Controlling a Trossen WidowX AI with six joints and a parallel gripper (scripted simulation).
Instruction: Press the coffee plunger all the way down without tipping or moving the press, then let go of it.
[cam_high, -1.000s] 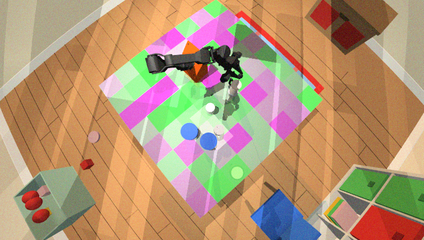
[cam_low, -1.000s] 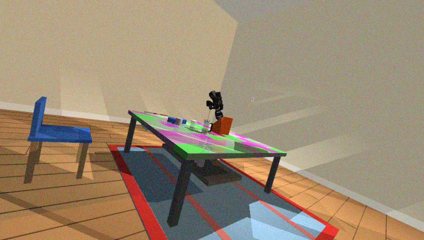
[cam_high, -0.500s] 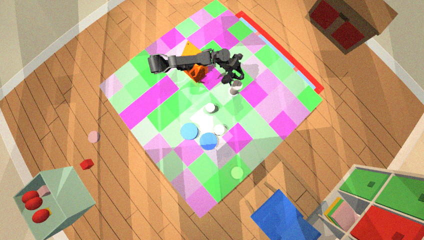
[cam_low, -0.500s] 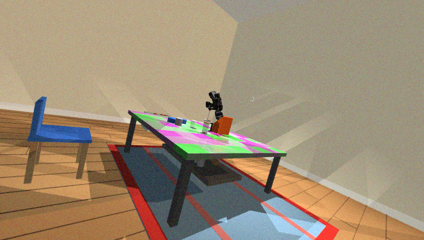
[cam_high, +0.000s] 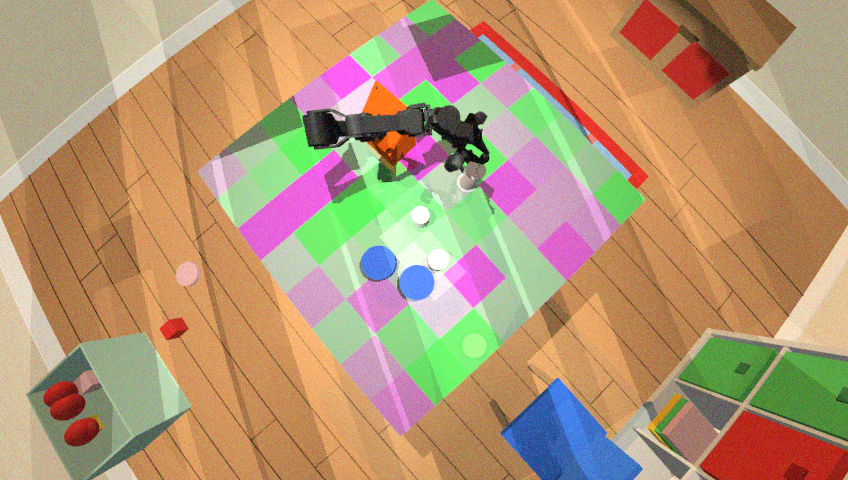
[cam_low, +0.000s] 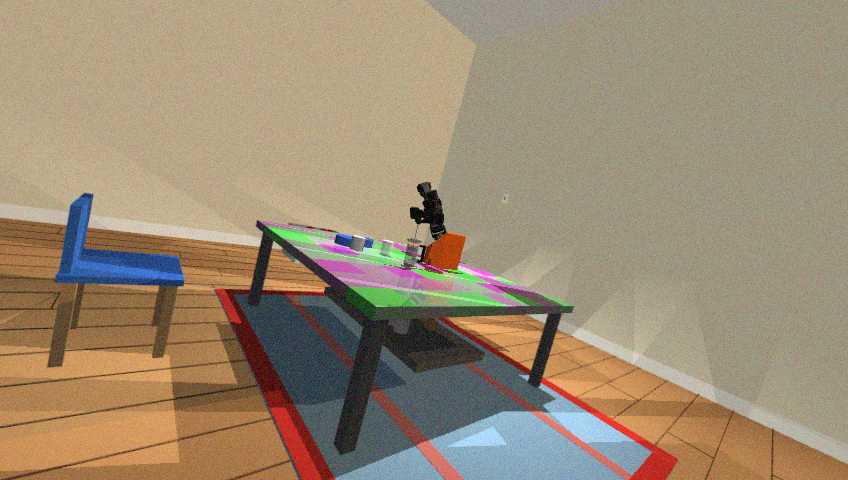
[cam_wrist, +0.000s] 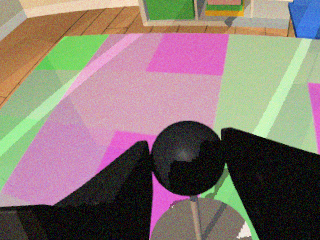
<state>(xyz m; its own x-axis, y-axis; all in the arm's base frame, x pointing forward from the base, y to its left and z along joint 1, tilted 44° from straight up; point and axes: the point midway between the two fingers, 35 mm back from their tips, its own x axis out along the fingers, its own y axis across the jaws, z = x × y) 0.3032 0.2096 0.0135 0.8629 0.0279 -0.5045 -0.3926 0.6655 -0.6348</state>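
Now: the coffee press 3 cm behind my gripper tip and 12 cm below it.
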